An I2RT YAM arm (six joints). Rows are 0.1 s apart.
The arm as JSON. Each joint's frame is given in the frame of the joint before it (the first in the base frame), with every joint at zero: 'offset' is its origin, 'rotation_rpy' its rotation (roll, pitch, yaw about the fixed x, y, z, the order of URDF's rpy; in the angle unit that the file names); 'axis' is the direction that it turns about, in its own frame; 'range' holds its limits. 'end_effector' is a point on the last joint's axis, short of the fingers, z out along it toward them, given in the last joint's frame.
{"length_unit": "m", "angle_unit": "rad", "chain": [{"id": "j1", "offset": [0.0, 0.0, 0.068], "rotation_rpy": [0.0, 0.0, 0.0], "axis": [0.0, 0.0, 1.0], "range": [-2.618, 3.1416]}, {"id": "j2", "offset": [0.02, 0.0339, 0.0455], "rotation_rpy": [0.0, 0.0, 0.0], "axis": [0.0, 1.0, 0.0], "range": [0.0, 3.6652]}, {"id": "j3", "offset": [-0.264, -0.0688, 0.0], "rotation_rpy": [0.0, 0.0, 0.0], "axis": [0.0, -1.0, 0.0], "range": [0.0, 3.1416]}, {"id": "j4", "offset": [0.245, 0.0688, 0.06], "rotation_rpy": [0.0, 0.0, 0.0], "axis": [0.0, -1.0, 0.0], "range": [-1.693, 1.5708]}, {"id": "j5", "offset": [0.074, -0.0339, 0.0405], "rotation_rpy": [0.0, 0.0, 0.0], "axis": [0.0, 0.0, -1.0], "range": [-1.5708, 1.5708]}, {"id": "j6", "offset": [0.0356, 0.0, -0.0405], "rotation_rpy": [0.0, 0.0, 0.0], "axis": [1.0, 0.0, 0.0], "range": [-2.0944, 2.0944]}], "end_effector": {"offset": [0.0, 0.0, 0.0], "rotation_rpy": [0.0, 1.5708, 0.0]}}
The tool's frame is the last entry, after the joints.
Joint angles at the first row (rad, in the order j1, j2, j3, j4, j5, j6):
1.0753 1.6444 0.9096 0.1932 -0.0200 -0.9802
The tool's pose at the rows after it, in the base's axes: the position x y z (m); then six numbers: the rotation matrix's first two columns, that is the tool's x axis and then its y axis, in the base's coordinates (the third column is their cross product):
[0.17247 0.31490 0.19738 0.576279 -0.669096 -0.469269 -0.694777 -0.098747 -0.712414]
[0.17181 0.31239 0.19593 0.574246 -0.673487 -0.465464 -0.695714 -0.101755 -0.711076]
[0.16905 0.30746 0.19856 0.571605 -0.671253 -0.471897 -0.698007 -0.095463 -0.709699]
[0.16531 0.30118 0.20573 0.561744 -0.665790 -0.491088 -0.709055 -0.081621 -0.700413]
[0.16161 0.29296 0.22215 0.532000 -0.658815 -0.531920 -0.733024 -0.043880 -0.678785]
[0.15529 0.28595 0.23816 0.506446 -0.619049 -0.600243 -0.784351 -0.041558 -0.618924]
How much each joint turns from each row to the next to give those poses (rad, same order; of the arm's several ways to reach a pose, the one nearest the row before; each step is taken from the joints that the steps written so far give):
-0.0030 0.0199 0.0108 0.0016 0.0458 0.0076
-0.0016 -0.0060 -0.0107 -0.0015 0.0018 -0.0015
0.0000 -0.0261 -0.0184 -0.0031 -0.0015 0.0061
0.0000 -0.0414 -0.0138 -0.0214 -0.0077 0.0199
-0.0030 -0.0642 0.0030 -0.0536 -0.0092 0.0474
-0.0016 -0.0598 0.0137 -0.0751 -0.0749 0.0613

